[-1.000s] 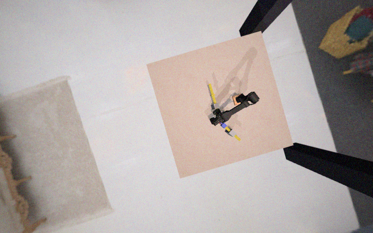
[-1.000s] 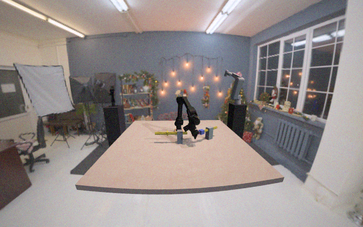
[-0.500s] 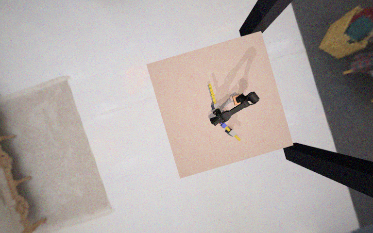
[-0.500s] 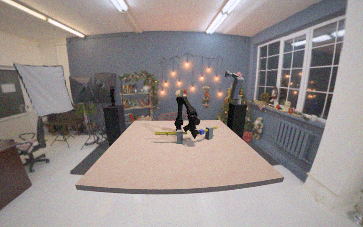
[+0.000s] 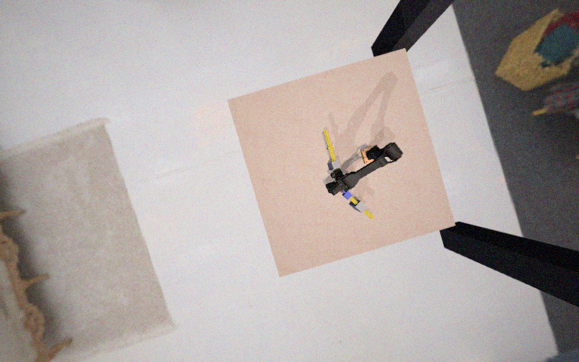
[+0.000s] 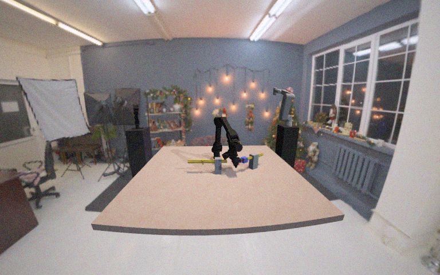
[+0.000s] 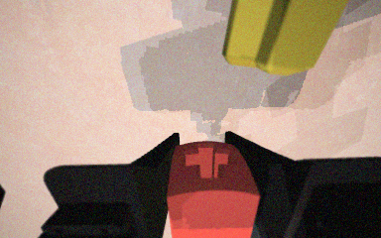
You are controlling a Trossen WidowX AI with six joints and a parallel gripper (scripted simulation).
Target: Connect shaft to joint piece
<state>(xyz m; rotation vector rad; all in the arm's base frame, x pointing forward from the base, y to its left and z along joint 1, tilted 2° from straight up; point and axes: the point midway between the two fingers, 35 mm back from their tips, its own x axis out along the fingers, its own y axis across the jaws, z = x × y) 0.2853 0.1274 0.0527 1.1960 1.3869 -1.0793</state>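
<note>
The red joint piece lies 4 cm above my gripper tip and 1 cm to the left of it.
</note>
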